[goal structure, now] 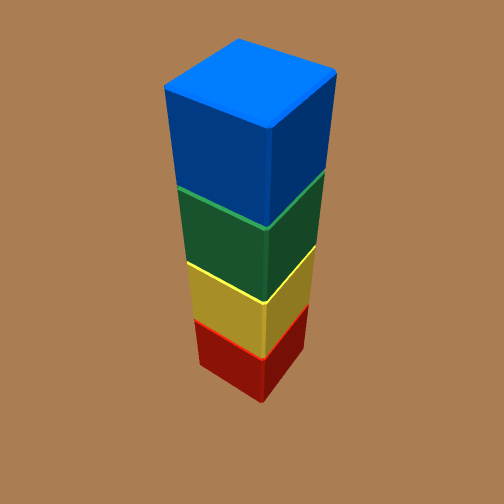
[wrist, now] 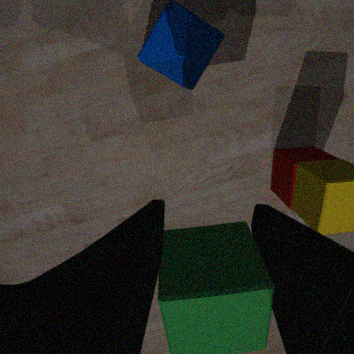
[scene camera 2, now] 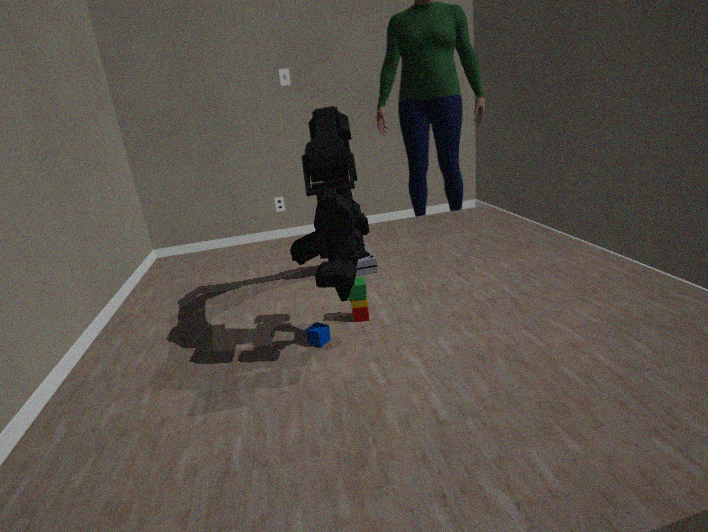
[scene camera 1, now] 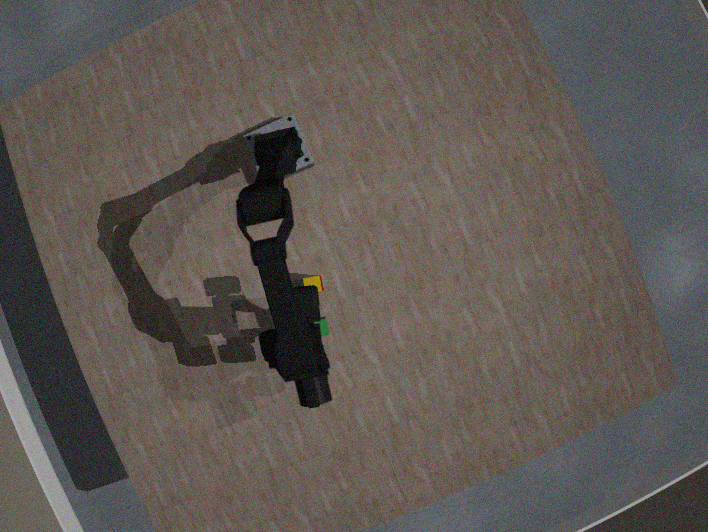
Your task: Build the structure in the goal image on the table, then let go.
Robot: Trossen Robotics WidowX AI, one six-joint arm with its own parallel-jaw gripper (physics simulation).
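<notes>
My gripper (scene camera 2: 348, 290) (wrist: 208, 213) is shut on a green cube (scene camera 1: 323, 326) (scene camera 2: 358, 289) (wrist: 216, 300), held up off the table. A yellow cube (scene camera 1: 312, 283) (scene camera 2: 360, 303) (wrist: 340, 200) sits on a red cube (scene camera 2: 360, 314) (wrist: 283, 177). This stack stands to the right of the fingers in the wrist view, apart from the green cube. A blue cube (scene camera 2: 318, 335) (wrist: 180, 47) lies on the table, at the top of the wrist view and left of the stack in scene camera 2. The arm hides the fingers and the blue cube in scene camera 1.
The arm's pale base plate (scene camera 1: 303, 165) (scene camera 2: 367, 266) is beyond the stack from the gripper in scene camera 1. The wood-grain table top (scene camera 1: 457, 228) (scene camera 2: 457, 371) carries the arm's shadow. A standing person (scene camera 2: 430, 57) is in the background.
</notes>
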